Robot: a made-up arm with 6 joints. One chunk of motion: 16 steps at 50 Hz.
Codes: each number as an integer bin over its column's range. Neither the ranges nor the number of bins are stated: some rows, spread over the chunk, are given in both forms.
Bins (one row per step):
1: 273 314 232 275 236 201
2: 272 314 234 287 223 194
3: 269 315 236 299 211 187
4: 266 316 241 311 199 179
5: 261 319 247 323 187 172
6: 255 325 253 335 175 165
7: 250 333 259 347 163 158
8: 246 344 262 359 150 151
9: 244 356 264 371 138 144
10: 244 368 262 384 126 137
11: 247 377 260 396 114 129
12: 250 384 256 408 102 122
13: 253 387 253 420 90 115
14: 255 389 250 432 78 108
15: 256 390 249 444 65 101
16: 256 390 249 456 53 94
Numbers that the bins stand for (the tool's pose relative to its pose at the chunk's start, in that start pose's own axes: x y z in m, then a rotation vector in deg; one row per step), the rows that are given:
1: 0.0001 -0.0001 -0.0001 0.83 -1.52 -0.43
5: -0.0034 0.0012 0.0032 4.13 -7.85 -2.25
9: -0.0084 0.0106 0.0068 7.43 -14.18 -4.01
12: -0.0066 0.0177 0.0051 9.97 -18.84 -5.39
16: -0.0049 0.0192 0.0036 13.27 -25.17 -7.15
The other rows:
2: -0.0002 -0.0001 0.0004 1.66 -3.20 -0.87
3: -0.0010 0.0001 0.0008 2.48 -4.75 -1.31
4: -0.0019 0.0004 0.0019 3.31 -6.30 -1.81
6: -0.0051 0.0027 0.0045 4.96 -9.40 -2.69
7: -0.0066 0.0047 0.0058 5.78 -10.95 -3.13
8: -0.0078 0.0075 0.0064 6.61 -12.63 -3.57
10: -0.0084 0.0136 0.0064 8.32 -15.73 -4.45
11: -0.0075 0.0159 0.0060 9.15 -17.28 -4.95
13: -0.0057 0.0185 0.0045 10.80 -20.39 -5.83
14: -0.0051 0.0190 0.0038 11.62 -21.94 -6.27
15: -0.0049 0.0192 0.0036 12.45 -23.62 -6.71

